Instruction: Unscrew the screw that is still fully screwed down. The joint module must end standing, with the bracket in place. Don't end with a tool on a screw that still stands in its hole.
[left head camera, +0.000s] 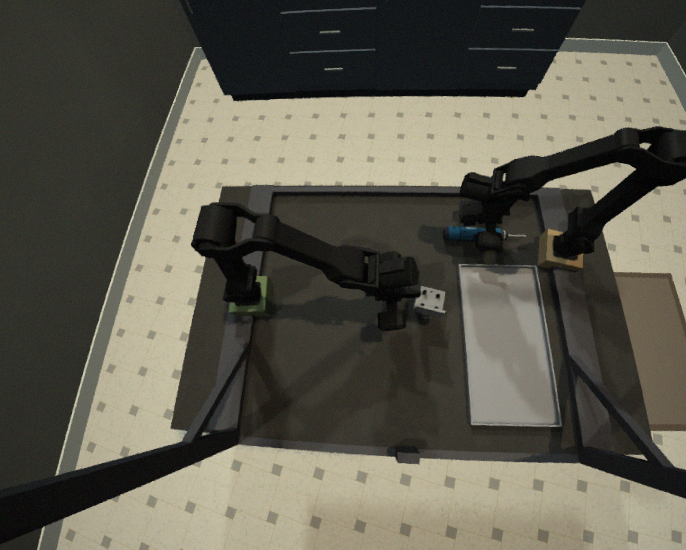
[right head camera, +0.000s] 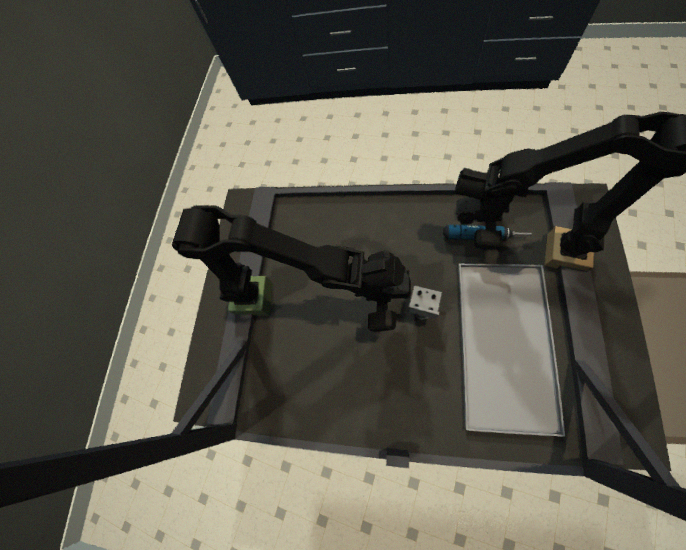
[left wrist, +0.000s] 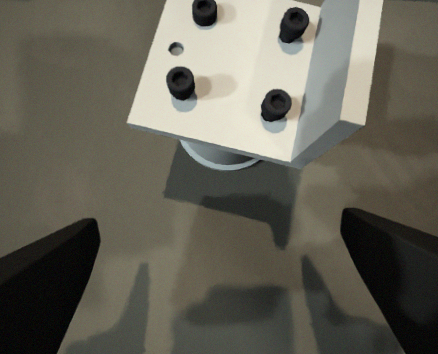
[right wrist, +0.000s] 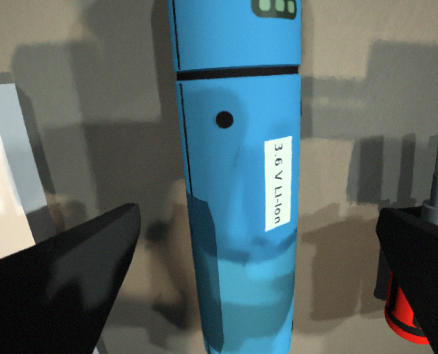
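Seen in the pictures: left gripper, fingertip midpoint: (left head camera: 404, 298) (right head camera: 399, 298) (left wrist: 221, 224); right gripper, fingertip midpoint: (left head camera: 476, 231) (right head camera: 478, 230) (right wrist: 259, 217); left arm's base at its link origin: (left head camera: 248, 293) (right head camera: 246, 293); right arm's base at its link origin: (left head camera: 565, 248) (right head camera: 573, 246).
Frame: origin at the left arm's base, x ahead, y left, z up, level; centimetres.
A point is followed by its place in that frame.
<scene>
The white angled bracket (left head camera: 428, 299) {x 47.9, y -3.5, z 0.5 cm} (right head camera: 425, 300) {x 48.3, y -3.6, z 0.5 cm} (left wrist: 240, 65) {x 48.1, y -4.1, z 0.5 cm} sits on the joint module (left wrist: 225, 164) {x 45.3, y -3.6, z -5.3 cm}, whose rounded rim shows beneath it. Black screws (left wrist: 181, 82) {x 47.0, y -1.8, z 1.3 cm} (left wrist: 276, 105) {x 45.9, y -5.2, z 1.3 cm} (left wrist: 295, 22) {x 49.3, y -6.3, z 1.3 cm} stand raised in the bracket. Another black screw (left wrist: 205, 12) {x 50.0, y -2.8, z 1.1 cm}, at the upper left in the left wrist view, has a shorter shadow and looks lowest. My left gripper (left wrist: 221, 224) {x 41.8, y -3.0, z 0.5 cm} is open and empty beside the module. The blue electric screwdriver (left head camera: 458, 233) {x 59.4, y 16.5, z -2.3 cm} (right head camera: 456, 231) {x 58.7, y 16.7, z -2.2 cm} (right wrist: 240, 170) {x 62.7, y 17.1, z -2.1 cm} lies on the table. My right gripper (right wrist: 259, 217) {x 65.2, y 17.5, z -3.7 cm} is open above it, with fingertips on either side of its body.
A white tray (left head camera: 466, 366) {x 56.9, y -20.2, z -4.9 cm} (right head camera: 464, 366) {x 57.1, y -19.4, z -4.5 cm} lies right of the module and in front of the blue screwdriver. A red-handled tool (right wrist: 400, 315) {x 71.1, y 23.4, z -3.9 cm} lies partly behind a right finger. The green block (left head camera: 262, 295) {x 4.0, y -0.6, z 0.0 cm} and tan block (left head camera: 550, 252) {x 83.9, y 9.1, z -1.5 cm} are near the arms at the table's sides.
</scene>
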